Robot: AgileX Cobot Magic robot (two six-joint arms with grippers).
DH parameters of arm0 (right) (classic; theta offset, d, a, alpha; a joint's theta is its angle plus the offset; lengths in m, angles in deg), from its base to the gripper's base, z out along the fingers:
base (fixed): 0 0 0 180
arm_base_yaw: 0 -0.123 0 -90
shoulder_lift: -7.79 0 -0.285 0
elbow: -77.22 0 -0.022 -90
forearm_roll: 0 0.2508 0 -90
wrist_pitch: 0 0 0.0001 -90
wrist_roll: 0 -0.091 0 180
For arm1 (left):
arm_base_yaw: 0 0.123 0 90
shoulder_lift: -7.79 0 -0.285 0
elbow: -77.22 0 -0.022 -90
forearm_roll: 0 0.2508 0 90
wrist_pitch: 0 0 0.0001 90
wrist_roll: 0 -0.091 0 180
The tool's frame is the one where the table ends.
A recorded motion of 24 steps. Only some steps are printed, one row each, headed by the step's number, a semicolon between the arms.
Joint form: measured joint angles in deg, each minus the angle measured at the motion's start. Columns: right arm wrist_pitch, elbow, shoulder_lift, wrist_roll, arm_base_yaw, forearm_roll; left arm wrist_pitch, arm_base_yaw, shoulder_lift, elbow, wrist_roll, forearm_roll.
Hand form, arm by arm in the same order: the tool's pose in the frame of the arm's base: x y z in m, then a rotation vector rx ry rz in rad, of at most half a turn. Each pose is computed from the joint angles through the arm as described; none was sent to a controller.
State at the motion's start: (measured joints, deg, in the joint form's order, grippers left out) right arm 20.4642 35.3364 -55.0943 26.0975 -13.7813 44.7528; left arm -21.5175 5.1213 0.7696 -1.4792 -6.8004 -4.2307
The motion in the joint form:
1: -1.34 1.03 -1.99 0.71 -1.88 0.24; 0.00 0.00 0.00 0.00 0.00 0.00
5: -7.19 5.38 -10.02 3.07 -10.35 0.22; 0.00 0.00 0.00 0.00 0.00 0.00
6: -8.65 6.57 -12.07 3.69 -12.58 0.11; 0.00 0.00 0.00 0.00 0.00 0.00
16: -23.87 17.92 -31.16 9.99 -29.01 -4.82; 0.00 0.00 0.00 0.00 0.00 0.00
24: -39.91 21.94 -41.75 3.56 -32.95 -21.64; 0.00 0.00 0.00 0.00 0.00 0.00
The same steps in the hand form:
1: 0.1901 0.0753 0.2906 -0.1284 2.1199 0.5818; 0.0525 0.0022 0.1715 -0.0182 1.8711 0.0708
5: 0.2117 0.1111 0.2894 -0.2699 2.1035 0.5822; 0.0525 0.0022 0.1715 -0.0182 1.8711 0.0708
6: 0.2162 0.1219 0.2887 -0.3100 2.0962 0.5815; 0.0525 0.0022 0.1715 -0.0182 1.8711 0.0708
16: 0.2474 0.2244 0.2699 -0.6597 1.9372 0.4758; 0.0525 0.0022 0.1715 -0.0182 1.8711 0.0708
24: 0.2673 0.2667 0.2487 -0.7745 1.7047 0.3497; 0.0525 0.0022 0.1715 -0.0182 1.8711 0.0708

